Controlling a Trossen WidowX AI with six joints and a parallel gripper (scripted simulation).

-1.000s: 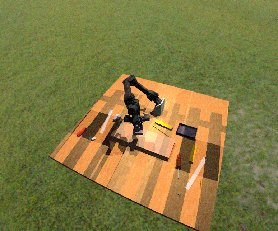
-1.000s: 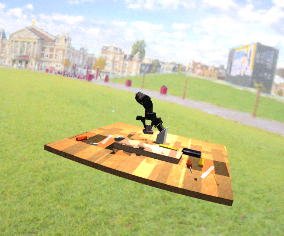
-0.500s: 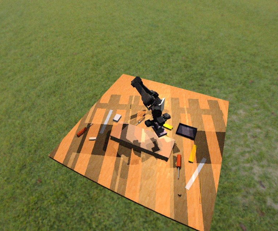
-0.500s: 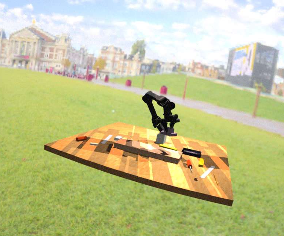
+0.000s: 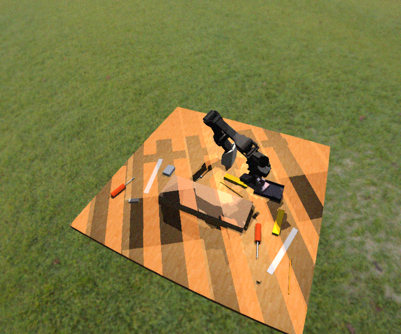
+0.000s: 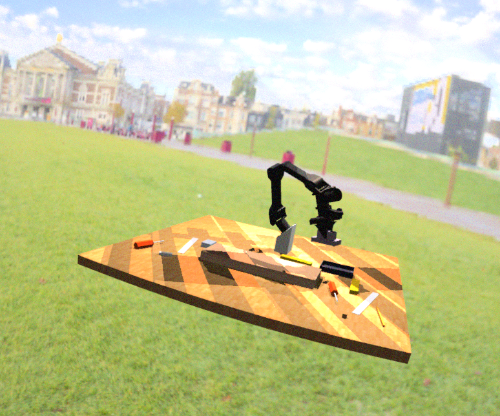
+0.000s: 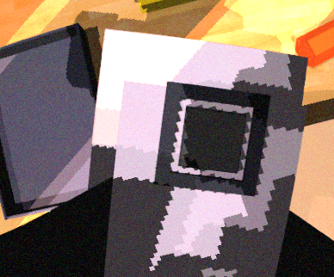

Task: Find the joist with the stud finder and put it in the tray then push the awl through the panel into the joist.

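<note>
Now: gripper tip 170 mm above the dark tray, 120 mm past it and 70 mm to the right of it. Round my gripper tip: stud finder (20 mm above); then awl (360 mm to the right, 170 mm below, 80 mm behind); then grey block (570 mm to the right, 170 mm below, 40 mm behind).
</note>
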